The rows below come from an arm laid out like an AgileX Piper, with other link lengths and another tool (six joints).
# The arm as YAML. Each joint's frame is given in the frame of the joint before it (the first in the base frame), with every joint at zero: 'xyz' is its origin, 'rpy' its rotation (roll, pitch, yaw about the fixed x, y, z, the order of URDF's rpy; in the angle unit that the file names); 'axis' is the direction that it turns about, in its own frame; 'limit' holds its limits. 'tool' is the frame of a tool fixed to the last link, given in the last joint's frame.
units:
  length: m
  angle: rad
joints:
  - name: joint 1
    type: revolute
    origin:
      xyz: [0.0, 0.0, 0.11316]
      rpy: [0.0, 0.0, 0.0]
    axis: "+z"
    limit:
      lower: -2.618
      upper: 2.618
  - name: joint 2
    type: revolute
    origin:
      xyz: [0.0, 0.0, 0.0]
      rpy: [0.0, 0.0, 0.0]
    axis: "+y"
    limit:
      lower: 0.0
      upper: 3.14
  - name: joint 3
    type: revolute
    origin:
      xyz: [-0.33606, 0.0, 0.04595]
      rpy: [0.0, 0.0, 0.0]
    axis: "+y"
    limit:
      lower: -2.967
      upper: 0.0
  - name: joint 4
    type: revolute
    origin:
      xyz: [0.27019, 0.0, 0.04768]
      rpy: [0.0, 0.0, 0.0]
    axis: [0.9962, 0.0, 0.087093]
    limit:
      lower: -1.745
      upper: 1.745
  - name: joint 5
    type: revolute
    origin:
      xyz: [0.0, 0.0, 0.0]
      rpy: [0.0, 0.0, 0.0]
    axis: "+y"
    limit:
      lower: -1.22
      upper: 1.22
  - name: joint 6
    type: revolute
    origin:
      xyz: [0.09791, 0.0, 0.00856]
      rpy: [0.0, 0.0, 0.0]
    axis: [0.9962, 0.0, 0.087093]
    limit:
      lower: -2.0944
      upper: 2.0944
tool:
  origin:
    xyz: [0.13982, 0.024, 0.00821]
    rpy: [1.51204, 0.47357, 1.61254]
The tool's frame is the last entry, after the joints.
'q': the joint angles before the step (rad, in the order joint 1, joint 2, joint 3, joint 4, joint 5, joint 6). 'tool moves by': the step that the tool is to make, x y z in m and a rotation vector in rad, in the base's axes. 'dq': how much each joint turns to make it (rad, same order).
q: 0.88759, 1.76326, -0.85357, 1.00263, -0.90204, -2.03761
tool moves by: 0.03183, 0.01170, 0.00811, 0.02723, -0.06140, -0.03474
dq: -0.02811, 0.08837, -0.10784, -0.03041, -0.04423, 0.02472
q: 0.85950, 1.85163, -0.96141, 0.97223, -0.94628, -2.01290
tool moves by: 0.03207, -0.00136, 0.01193, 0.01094, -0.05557, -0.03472
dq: -0.04820, 0.05881, -0.09325, -0.03389, -0.01811, 0.00074
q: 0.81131, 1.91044, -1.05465, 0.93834, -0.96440, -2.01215
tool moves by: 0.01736, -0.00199, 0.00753, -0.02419, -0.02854, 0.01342
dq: -0.04018, 0.01786, -0.03711, -0.06056, 0.02049, -0.00587
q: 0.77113, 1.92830, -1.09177, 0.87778, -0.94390, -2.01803
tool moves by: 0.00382, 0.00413, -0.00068, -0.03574, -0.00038, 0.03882
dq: -0.01651, 0.00144, -0.00343, -0.05314, 0.03454, -0.00606
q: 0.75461, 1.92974, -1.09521, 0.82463, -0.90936, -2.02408
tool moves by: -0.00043, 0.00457, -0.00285, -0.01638, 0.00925, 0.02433
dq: -0.00245, 0.00038, -0.00009, -0.02075, 0.02363, -0.00254
